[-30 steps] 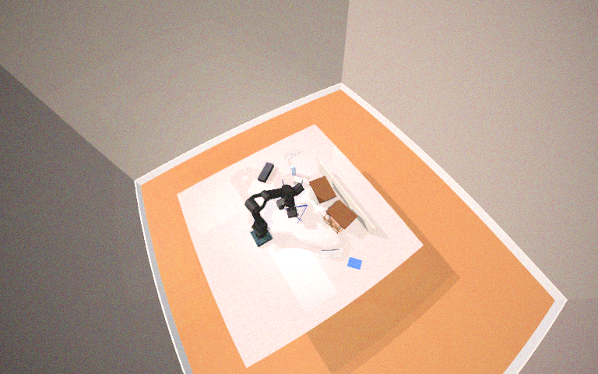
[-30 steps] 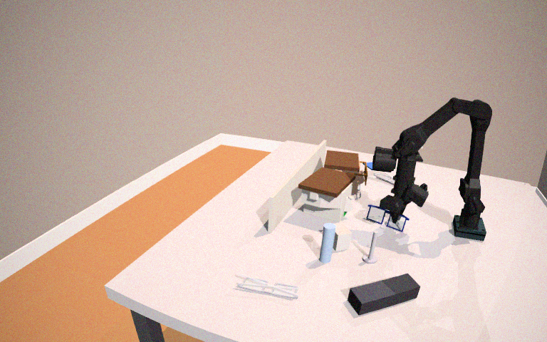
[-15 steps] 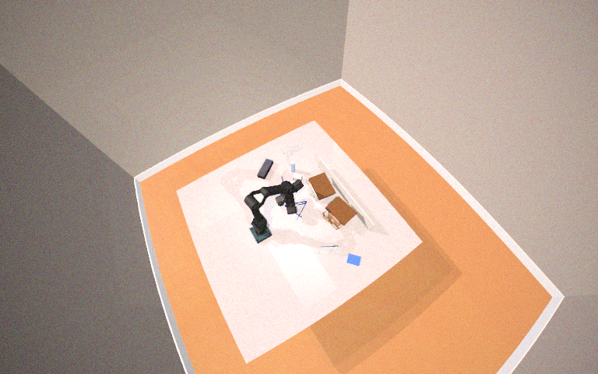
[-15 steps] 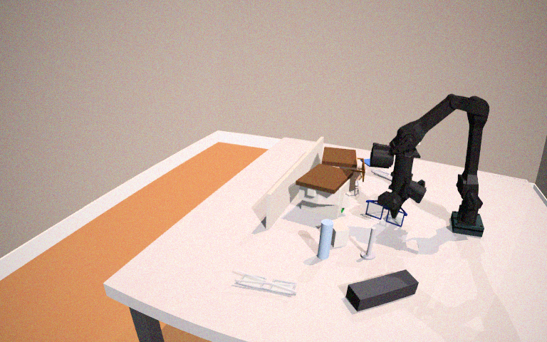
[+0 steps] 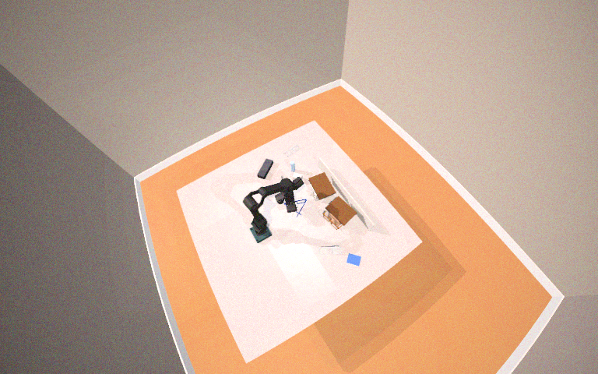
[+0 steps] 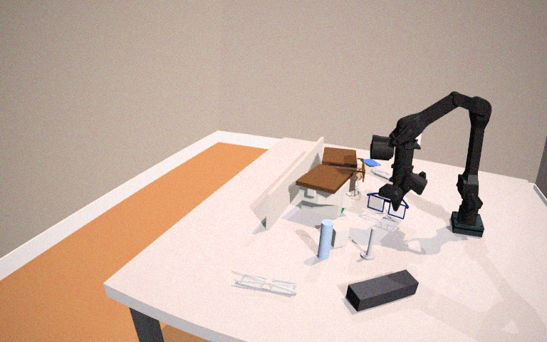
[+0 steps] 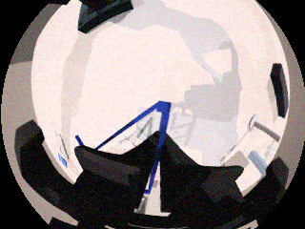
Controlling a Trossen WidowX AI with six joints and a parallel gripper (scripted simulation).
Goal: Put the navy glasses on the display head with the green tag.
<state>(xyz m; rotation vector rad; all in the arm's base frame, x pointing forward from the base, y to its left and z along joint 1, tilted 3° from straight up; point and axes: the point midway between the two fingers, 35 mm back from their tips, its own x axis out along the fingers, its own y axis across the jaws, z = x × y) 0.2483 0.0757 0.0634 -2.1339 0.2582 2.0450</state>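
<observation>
Now: the grey peg 21 cm to the left of my gripper tip, 3 cm ahead of it and 2 cm below it. Round my gripper tip: head 23 cm ahead, 22 cm to the right, 1 cm above; then light blue cylinder 26 cm to the left, 14 cm ahead, 1 cm above; then beige cube 18 cm to the left, 13 cm ahead, 2 cm below.
</observation>
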